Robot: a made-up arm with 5 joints.
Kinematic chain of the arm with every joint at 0, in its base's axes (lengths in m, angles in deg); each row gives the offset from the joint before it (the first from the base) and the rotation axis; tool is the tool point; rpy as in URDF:
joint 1: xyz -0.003 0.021 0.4 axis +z
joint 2: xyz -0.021 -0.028 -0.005 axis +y
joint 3: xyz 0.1 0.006 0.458 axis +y
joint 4: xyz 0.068 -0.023 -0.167 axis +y
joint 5: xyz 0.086 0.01 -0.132 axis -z
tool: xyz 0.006 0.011 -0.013 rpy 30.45 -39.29 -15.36
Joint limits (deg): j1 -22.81..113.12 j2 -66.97..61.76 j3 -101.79..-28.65 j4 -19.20..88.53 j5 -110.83..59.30
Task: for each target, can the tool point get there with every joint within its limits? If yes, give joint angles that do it. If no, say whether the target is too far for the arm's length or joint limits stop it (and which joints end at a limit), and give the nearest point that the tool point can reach.
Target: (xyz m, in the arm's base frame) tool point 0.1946 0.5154 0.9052
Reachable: yes | joints 70.67 15.25 -94.01 -0.62 -15.84
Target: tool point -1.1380 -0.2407 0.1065
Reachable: no: too far | nearest point -0.5450 -0.1040 0.9732 | short by 1.059 m
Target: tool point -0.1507 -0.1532 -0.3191
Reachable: no: joint limits stop it (at a limit: joint 1, joint 2, joint 3, joint 5) | nearest point 0.2558 -0.1253 0.2028 | short by 0.662 m
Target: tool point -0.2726 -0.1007 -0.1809
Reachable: no: joint limits stop it (at a limit: joint 1, joint 2, joint 3) | nearest point -0.0939 0.2985 0.2091 | short by 0.586 m
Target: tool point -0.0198 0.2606 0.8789
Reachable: yes | joints 100.30 -22.43 -63.14 39.61 17.22
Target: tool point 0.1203 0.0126 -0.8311
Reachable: no: too far | nearest point 0.3539 -0.0033 0.1758 | short by 1.034 m
